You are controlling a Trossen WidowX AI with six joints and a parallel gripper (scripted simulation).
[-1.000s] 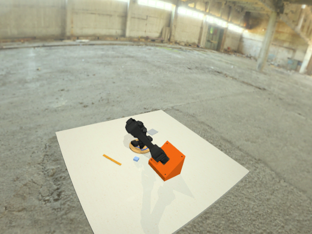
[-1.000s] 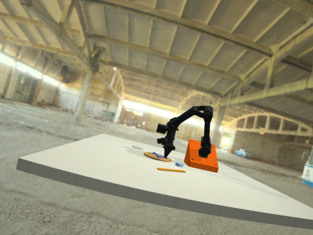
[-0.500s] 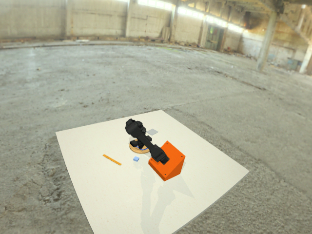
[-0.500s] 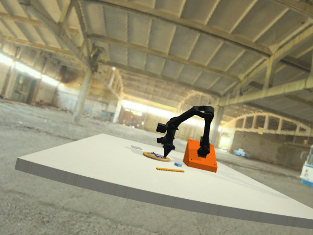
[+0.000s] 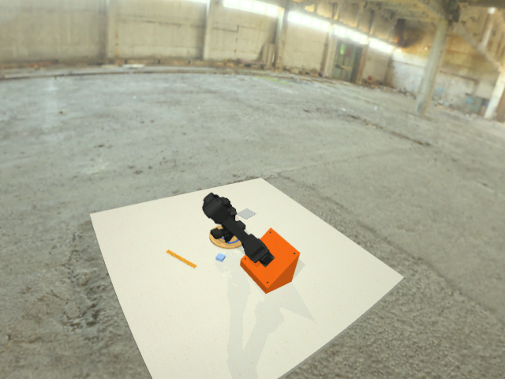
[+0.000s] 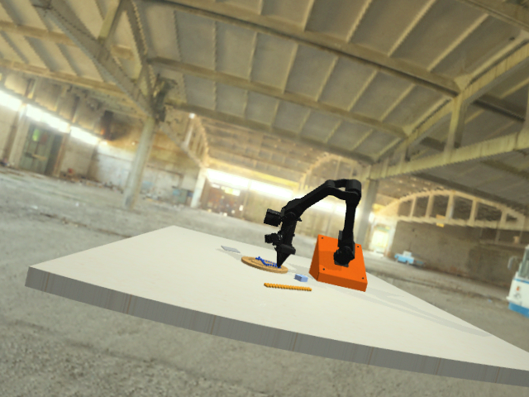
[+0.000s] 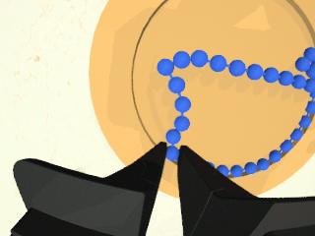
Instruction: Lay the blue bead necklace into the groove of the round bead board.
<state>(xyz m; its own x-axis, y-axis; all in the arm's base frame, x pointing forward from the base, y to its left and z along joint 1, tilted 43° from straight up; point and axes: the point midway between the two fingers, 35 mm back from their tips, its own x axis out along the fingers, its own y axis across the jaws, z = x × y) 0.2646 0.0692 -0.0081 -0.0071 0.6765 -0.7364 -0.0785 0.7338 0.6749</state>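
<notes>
The round tan bead board is 50 mm ahead of my gripper tip, 30 mm to the right of it and 10 mm below it. From my gripper tip the other things lie so: flat grey tile (210 mm ahead, 260 mm to the right, 10 mm below); small light-blue block (80 mm behind, 90 mm to the left, 10 mm below).
</notes>
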